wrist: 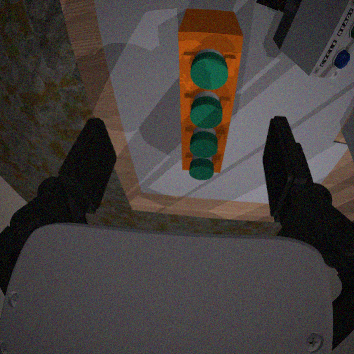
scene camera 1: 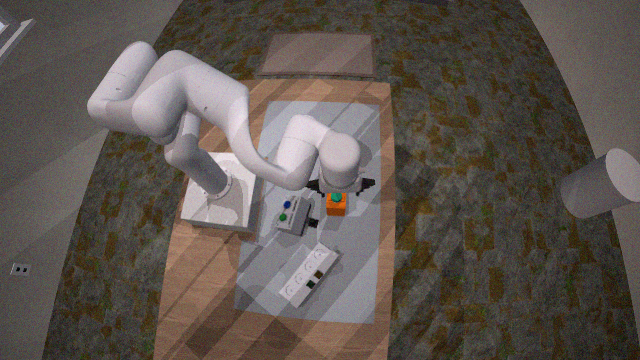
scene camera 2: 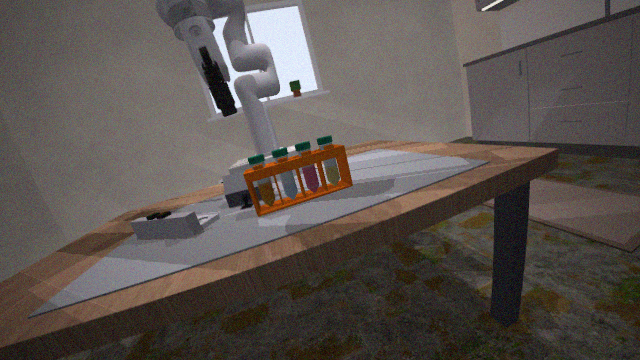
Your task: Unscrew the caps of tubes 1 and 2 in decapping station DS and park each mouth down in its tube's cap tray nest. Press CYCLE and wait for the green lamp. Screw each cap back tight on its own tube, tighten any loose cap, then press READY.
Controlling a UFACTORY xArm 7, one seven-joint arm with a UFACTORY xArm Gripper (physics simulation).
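Frame: origin at the arm's base, x right, y ahead, z up, level; millimetres.
Seen in the pictures: gripper, between the fingertips: (wrist: 185, 135) (scene camera 1: 340, 191) (scene camera 2: 229, 111); arm's base, origin of its link: (scene camera 1: 216, 182) (scene camera 2: 269, 153).
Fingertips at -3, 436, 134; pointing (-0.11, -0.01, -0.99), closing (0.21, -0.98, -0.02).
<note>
Pixels of each thing's top centre, then the offset from my fingertips to it, as dx, dy, dz. "*": a spot on its surface instead. Level surfaces: height alone.
- orange rack, centre of its top: (wrist: 204, 122) (scene camera 2: 292, 154) (scene camera 1: 337, 174) -98, -25, -118
- opposite end cap, centre of its top: (wrist: 200, 173) (scene camera 2: 323, 137) -175, -35, -100
- grey control box, centre of its top: (wrist: 342, 42) (scene camera 2: 244, 169) (scene camera 1: 290, 211) +46, -148, -137
- blue button, centre of its top: (wrist: 344, 62) (scene camera 1: 287, 203) +22, -168, -146
- green button, centre of its top: (scene camera 1: 282, 216) +67, -171, -146
- white tray block, centre of its top: (scene camera 2: 168, 208) (scene camera 1: 307, 274) +231, -57, -167
- grey mat, height of its surface: dz -221
- small black part, a spot on its surface: (scene camera 1: 313, 222) * +54, -77, -197
An orange rack (scene camera 1: 336, 209) (scene camera 2: 347, 167) (wrist: 210, 22) holds a row of upright tubes with green caps, including an end cap (scene camera 2: 256, 159) (wrist: 209, 71) and the opposite end cap (scene camera 2: 324, 140) (wrist: 201, 169). Liquids look orange, pale blue, magenta and yellowish. Tube numbers are not readable. My gripper (scene camera 1: 340, 192) (scene camera 2: 229, 114) (wrist: 185, 135) is open and empty, high above the rack, fingers on either side of its line in the wrist view. A grey control box (scene camera 1: 300, 220) (wrist: 310, 40) has a blue button (scene camera 1: 287, 204) (wrist: 342, 59) and a green button (scene camera 1: 283, 217).
A white tray block (scene camera 1: 300, 287) (scene camera 2: 167, 227) with several round marks and two small dark squares lies at an angle on the grey mat (scene camera 1: 355, 300) (scene camera 2: 125, 270). A small black part (scene camera 1: 313, 222) sits beside the control box. The white arm base (scene camera 1: 240, 217) stands left of the mat.
</note>
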